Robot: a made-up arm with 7 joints.
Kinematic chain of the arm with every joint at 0, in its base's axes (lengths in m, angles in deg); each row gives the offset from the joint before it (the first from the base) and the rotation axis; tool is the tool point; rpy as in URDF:
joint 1: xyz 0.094 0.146 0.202 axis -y
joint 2: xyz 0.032 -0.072 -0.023 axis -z
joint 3: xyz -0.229 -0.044 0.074 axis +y
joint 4: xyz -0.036 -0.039 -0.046 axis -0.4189 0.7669 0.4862
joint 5: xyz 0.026 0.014 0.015 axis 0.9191 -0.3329 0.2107
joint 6: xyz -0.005 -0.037 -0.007 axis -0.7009 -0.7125 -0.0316
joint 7: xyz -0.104 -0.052 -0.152 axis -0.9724 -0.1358 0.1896
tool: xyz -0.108 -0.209 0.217 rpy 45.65 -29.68 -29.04
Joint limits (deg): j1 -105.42..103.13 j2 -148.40..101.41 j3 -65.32..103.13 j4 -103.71..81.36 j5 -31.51..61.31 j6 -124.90..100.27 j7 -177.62..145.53
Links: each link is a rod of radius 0.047 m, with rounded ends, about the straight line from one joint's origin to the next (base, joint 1, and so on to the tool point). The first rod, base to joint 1, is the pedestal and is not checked.
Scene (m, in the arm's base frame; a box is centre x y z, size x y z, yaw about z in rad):
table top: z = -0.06
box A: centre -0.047 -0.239 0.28 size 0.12 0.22 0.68 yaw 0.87
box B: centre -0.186 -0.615 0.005 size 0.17 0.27 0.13 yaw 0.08
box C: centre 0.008 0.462 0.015 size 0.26 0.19 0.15 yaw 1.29
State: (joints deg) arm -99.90 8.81 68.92 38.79 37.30 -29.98 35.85
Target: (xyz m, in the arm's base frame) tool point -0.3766 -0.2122 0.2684
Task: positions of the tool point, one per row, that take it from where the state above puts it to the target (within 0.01 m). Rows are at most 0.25 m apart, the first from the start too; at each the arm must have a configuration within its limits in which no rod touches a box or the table.
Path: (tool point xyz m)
1: 0.1947 -0.1792 0.5188
2: 0.1053 -0.0915 0.6061
3: -0.0103 0.0172 0.6404
4: -0.1838 -0.0614 0.5912
5: -0.3183 -0.1417 0.4579
6: -0.3766 -0.2122 0.2684

